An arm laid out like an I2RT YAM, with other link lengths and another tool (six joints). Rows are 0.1 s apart.
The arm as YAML. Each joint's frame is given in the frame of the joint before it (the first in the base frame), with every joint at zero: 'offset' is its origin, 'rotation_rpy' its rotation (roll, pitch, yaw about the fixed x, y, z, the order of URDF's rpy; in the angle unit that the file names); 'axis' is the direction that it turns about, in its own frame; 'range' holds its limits. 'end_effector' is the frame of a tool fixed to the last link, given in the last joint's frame.
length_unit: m
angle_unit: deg
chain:
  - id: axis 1
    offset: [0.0, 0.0, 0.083]
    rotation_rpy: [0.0, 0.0, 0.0]
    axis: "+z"
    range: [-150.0, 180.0]
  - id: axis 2
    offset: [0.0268, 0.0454, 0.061]
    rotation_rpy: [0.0, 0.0, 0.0]
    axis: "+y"
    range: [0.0, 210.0]
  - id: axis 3
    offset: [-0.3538, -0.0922, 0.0]
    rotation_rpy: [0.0, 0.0, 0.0]
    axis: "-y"
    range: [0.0, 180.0]
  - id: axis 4
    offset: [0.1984, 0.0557, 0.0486]
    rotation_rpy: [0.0, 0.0, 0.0]
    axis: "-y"
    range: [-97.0, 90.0]
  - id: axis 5
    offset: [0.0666, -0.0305, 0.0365]
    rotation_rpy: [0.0, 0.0, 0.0]
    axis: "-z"
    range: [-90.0, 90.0]
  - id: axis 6
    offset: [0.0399, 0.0, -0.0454]
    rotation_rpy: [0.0, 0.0, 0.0]
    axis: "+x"
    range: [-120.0, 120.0]
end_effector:
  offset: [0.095, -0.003, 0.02]
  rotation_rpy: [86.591, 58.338, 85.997]
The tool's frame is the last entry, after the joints.
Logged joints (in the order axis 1, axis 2, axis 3, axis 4, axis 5, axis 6), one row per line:
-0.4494 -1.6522 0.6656 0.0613 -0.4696 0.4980
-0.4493 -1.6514 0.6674 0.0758 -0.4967 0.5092
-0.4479 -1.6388 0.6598 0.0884 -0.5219 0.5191
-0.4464 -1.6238 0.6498 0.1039 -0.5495 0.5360
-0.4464 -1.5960 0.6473 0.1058 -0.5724 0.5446
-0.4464 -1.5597 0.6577 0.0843 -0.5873 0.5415
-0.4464 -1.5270 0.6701 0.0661 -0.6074 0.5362
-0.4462 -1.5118 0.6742 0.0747 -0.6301 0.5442
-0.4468 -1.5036 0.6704 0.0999 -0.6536 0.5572
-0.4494 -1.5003 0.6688 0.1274 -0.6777 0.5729
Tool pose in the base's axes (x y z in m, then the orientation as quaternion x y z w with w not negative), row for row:
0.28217 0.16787 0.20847 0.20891 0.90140 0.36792 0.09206
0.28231 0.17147 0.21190 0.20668 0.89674 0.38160 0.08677
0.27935 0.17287 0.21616 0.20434 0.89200 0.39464 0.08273
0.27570 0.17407 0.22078 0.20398 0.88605 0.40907 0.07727
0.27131 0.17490 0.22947 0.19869 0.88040 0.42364 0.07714
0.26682 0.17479 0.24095 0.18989 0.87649 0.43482 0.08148
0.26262 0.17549 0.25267 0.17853 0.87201 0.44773 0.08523
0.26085 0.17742 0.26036 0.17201 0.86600 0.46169 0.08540
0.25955 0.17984 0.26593 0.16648 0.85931 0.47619 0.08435
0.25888 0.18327 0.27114 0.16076 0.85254 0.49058 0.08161
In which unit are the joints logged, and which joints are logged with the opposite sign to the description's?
The joints are logged in radians. Opposite sign: axis 1, axis 2.
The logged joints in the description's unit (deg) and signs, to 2 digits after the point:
25.75 94.66 38.14 3.51 -26.91 28.53
25.74 94.62 38.24 4.34 -28.46 29.18
25.66 93.90 37.80 5.06 -29.90 29.74
25.58 93.04 37.23 5.95 -31.48 30.71
25.58 91.44 37.09 6.06 -32.80 31.20
25.58 89.36 37.68 4.83 -33.65 31.03
25.58 87.49 38.39 3.79 -34.80 30.72
25.57 86.62 38.63 4.28 -36.10 31.18
25.60 86.15 38.41 5.72 -37.45 31.93
25.75 85.96 38.32 7.30 -38.83 32.82

